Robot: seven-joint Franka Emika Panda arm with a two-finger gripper.
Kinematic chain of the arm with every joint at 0, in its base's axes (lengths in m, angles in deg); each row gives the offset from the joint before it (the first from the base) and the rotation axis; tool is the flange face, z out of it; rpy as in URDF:
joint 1: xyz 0 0 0.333 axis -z
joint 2: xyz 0 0 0 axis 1 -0.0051 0
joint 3: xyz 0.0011 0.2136 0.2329 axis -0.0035 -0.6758 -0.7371
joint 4: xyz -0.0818 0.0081 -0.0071 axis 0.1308 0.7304 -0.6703
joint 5: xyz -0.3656 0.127 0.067 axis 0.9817 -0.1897 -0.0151
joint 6: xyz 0 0 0 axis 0.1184 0.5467 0.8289
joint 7: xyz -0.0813 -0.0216 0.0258 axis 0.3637 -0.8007 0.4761
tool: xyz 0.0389 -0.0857 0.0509 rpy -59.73 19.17 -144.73
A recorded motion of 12 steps. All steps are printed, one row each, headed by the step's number.
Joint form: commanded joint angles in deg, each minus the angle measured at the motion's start. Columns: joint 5, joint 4, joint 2, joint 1, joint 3, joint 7, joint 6.
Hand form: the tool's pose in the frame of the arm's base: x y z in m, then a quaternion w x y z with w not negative. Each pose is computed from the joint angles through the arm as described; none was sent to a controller.
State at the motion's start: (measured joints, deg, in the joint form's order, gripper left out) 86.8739 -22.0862 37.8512 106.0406 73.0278 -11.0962 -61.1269
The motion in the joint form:
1: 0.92 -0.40 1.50 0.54 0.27 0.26 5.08
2: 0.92 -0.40 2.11 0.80 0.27 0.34 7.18
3: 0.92 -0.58 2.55 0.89 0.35 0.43 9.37
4: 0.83 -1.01 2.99 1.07 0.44 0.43 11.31
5: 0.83 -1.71 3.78 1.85 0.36 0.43 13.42
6: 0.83 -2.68 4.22 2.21 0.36 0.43 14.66
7: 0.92 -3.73 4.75 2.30 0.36 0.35 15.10
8: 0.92 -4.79 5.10 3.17 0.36 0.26 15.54
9: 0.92 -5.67 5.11 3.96 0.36 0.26 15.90
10: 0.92 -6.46 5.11 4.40 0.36 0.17 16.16
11: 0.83 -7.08 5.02 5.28 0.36 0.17 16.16
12: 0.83 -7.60 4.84 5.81 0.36 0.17 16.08
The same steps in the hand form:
1: 0.5868 -0.0848 0.5119 0.02807 0.94800 -0.30725 0.07818
2: 0.5811 -0.0869 0.5145 0.03206 0.94752 -0.31125 0.06561
3: 0.5753 -0.0881 0.5136 0.03645 0.94727 -0.31453 0.04926
4: 0.5692 -0.0900 0.5112 0.04004 0.94672 -0.31787 0.03265
5: 0.5602 -0.0957 0.5098 0.04496 0.94469 -0.32452 0.01529
6: 0.5537 -0.0983 0.5041 0.04860 0.94352 -0.32773 0.00007
7: 0.5485 -0.0983 0.4998 0.05163 0.94340 -0.32750 -0.00802
8: 0.5424 -0.1057 0.4938 0.05379 0.94095 -0.33373 -0.01828
9: 0.5377 -0.1127 0.4861 0.05543 0.93838 -0.33989 -0.02922
10: 0.5341 -0.1163 0.4793 0.05674 0.93705 -0.34241 -0.03850
11: 0.5306 -0.1241 0.4734 0.05646 0.93417 -0.34944 -0.04518
12: 0.5284 -0.1288 0.4676 0.05672 0.93239 -0.35333 -0.05081

